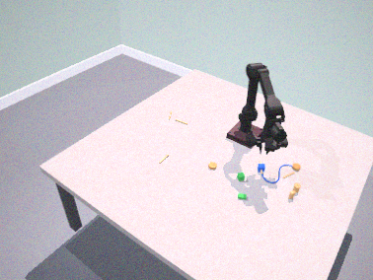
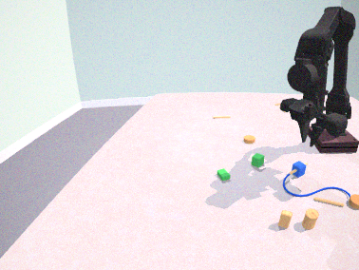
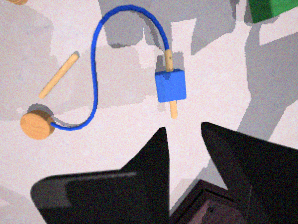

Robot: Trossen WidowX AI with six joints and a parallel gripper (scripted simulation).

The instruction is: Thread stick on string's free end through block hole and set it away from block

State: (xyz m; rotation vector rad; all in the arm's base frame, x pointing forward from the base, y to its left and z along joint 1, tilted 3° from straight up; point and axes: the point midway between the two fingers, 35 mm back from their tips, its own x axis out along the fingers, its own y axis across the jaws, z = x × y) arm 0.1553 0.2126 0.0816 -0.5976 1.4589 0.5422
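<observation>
The blue block is 20 mm ahead of my gripper tip, 10 mm to the left of it and 70 mm below it. Also, from my gripper tip: tan cylinder (10 mm ahead, 210 mm to the left, 70 mm below); tan block (60 mm ahead, 210 mm to the left, 70 mm below); loose stick (70 mm behind, 140 mm to the left, 80 mm below).
</observation>
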